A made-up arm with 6 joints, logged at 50 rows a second.
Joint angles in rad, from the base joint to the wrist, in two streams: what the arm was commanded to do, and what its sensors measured. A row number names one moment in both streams.
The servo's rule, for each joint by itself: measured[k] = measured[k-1] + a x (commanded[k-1-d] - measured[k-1]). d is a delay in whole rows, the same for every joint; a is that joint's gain. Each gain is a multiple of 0.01, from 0.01 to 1. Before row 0 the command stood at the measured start. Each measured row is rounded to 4 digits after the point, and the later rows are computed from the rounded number. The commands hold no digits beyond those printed.
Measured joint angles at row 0: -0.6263, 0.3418, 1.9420, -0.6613, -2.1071, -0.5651
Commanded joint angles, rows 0 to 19: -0.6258, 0.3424, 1.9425, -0.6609, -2.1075, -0.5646; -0.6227, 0.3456, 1.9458, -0.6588, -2.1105, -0.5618; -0.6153, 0.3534, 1.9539, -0.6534, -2.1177, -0.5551; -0.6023, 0.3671, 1.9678, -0.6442, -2.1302, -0.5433; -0.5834, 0.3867, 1.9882, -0.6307, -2.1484, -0.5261; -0.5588, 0.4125, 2.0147, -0.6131, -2.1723, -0.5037; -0.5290, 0.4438, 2.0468, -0.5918, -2.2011, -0.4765; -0.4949, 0.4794, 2.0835, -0.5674, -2.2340, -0.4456; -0.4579, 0.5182, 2.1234, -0.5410, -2.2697, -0.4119; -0.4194, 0.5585, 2.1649, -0.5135, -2.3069, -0.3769; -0.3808, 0.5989, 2.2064, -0.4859, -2.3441, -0.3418; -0.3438, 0.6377, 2.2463, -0.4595, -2.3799, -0.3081; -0.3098, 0.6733, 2.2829, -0.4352, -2.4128, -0.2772; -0.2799, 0.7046, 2.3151, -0.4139, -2.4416, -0.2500; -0.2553, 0.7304, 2.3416, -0.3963, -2.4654, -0.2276; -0.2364, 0.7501, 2.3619, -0.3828, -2.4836, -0.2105; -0.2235, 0.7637, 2.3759, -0.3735, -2.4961, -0.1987; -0.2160, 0.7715, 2.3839, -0.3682, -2.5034, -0.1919; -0.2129, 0.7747, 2.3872, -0.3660, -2.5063, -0.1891; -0.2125, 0.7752, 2.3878, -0.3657, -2.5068, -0.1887
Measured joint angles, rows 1 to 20: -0.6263, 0.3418, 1.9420, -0.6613, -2.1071, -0.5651; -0.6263, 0.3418, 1.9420, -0.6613, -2.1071, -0.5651; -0.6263, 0.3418, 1.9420, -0.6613, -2.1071, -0.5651; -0.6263, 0.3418, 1.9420, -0.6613, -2.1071, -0.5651; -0.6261, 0.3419, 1.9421, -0.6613, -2.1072, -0.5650; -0.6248, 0.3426, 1.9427, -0.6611, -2.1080, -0.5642; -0.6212, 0.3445, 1.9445, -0.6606, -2.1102, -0.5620; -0.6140, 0.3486, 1.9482, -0.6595, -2.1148, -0.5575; -0.6024, 0.3555, 1.9546, -0.6575, -2.1225, -0.5500; -0.5858, 0.3658, 1.9642, -0.6544, -2.1340, -0.5389; -0.5642, 0.3798, 1.9774, -0.6500, -2.1494, -0.5239; -0.5379, 0.3977, 1.9944, -0.6442, -2.1689, -0.5051; -0.5075, 0.4194, 2.0150, -0.6370, -2.1921, -0.4827; -0.4740, 0.4444, 2.0390, -0.6284, -2.2185, -0.4573; -0.4386, 0.4722, 2.0658, -0.6184, -2.2474, -0.4296; -0.4026, 0.5020, 2.0947, -0.6073, -2.2779, -0.4004; -0.3673, 0.5328, 2.1248, -0.5953, -2.3089, -0.3708; -0.3341, 0.5637, 2.1552, -0.5826, -2.3394, -0.3418; -0.3042, 0.5937, 2.1850, -0.5696, -2.3684, -0.3144; -0.2784, 0.6219, 2.2133, -0.5565, -2.3949, -0.2895
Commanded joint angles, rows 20 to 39: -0.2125, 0.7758, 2.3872, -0.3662, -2.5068, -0.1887; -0.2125, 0.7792, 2.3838, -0.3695, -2.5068, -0.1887; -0.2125, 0.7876, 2.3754, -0.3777, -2.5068, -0.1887; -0.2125, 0.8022, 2.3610, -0.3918, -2.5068, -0.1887; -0.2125, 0.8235, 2.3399, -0.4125, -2.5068, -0.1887; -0.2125, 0.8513, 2.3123, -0.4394, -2.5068, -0.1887; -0.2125, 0.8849, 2.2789, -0.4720, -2.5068, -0.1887; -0.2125, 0.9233, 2.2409, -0.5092, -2.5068, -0.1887; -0.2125, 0.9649, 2.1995, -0.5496, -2.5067, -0.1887; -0.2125, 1.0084, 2.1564, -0.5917, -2.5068, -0.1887; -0.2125, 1.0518, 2.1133, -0.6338, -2.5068, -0.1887; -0.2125, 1.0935, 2.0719, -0.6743, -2.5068, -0.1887; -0.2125, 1.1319, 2.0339, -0.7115, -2.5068, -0.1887; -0.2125, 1.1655, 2.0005, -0.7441, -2.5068, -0.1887; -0.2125, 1.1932, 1.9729, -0.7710, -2.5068, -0.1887; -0.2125, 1.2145, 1.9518, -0.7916, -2.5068, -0.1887; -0.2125, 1.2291, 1.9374, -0.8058, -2.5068, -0.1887; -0.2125, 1.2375, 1.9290, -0.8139, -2.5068, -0.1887; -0.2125, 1.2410, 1.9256, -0.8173, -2.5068, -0.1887; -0.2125, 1.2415, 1.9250, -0.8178, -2.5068, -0.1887
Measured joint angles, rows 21 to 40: -0.2575, 0.6474, 2.2393, -0.5437, -2.4182, -0.2677; -0.2417, 0.6697, 2.2624, -0.5314, -2.4378, -0.2495; -0.2308, 0.6886, 2.2824, -0.5198, -2.4536, -0.2350; -0.2238, 0.7042, 2.2993, -0.5090, -2.4658, -0.2239; -0.2195, 0.7171, 2.3134, -0.4990, -2.4752, -0.2155; -0.2168, 0.7283, 2.3247, -0.4899, -2.4825, -0.2091; -0.2152, 0.7390, 2.3328, -0.4820, -2.4881, -0.2042; -0.2142, 0.7504, 2.3373, -0.4757, -2.4924, -0.2005; -0.2136, 0.7636, 2.3377, -0.4713, -2.4957, -0.1977; -0.2132, 0.7794, 2.3336, -0.4691, -2.4983, -0.1955; -0.2129, 0.7984, 2.3248, -0.4693, -2.5003, -0.1939; -0.2127, 0.8209, 2.3114, -0.4721, -2.5018, -0.1927; -0.2126, 0.8468, 2.2935, -0.4775, -2.5029, -0.1917; -0.2126, 0.8759, 2.2716, -0.4855, -2.5038, -0.1910; -0.2126, 0.9076, 2.2463, -0.4959, -2.5045, -0.1904; -0.2126, 0.9411, 2.2184, -0.5084, -2.5050, -0.1900; -0.2126, 0.9754, 2.1889, -0.5226, -2.5054, -0.1897; -0.2126, 1.0096, 2.1588, -0.5381, -2.5057, -0.1895; -0.2126, 1.0426, 2.1291, -0.5544, -2.5060, -0.1893; -0.2126, 1.0735, 2.1007, -0.5710, -2.5062, -0.1892
